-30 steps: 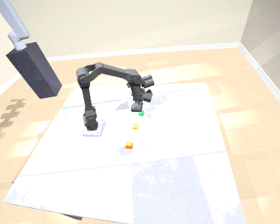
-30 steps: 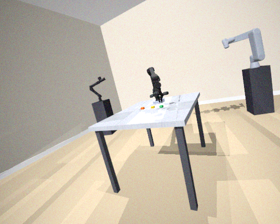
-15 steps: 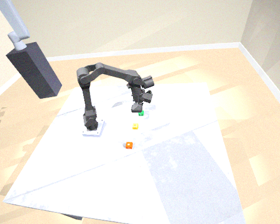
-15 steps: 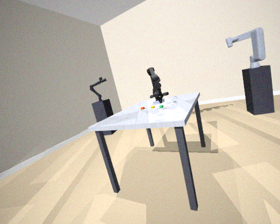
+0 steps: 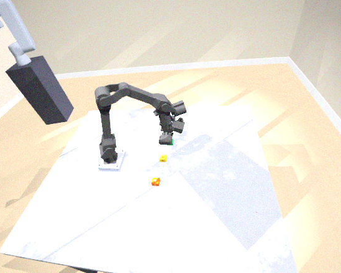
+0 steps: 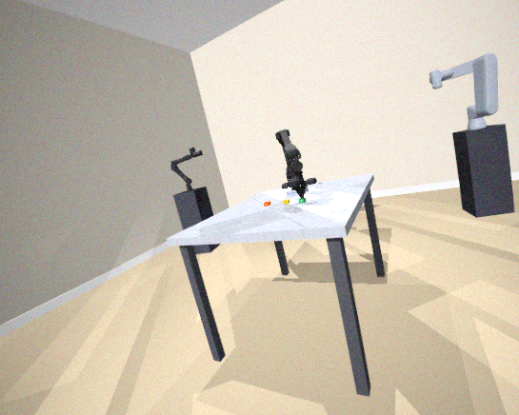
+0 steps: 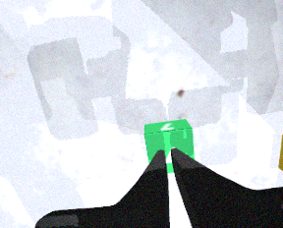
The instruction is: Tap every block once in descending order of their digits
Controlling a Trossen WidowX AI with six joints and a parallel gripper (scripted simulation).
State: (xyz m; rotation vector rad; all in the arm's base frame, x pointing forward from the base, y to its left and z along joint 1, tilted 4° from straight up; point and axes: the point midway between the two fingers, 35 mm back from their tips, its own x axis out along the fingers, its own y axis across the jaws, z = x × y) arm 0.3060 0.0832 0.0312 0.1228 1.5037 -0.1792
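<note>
Right now the green block is 1 cm below my gripper tip. Round my gripper tip: orange block (8 cm behind, 23 cm to the right, 1 cm below); then yellow block (4 cm behind, 10 cm to the right, 1 cm below).
</note>
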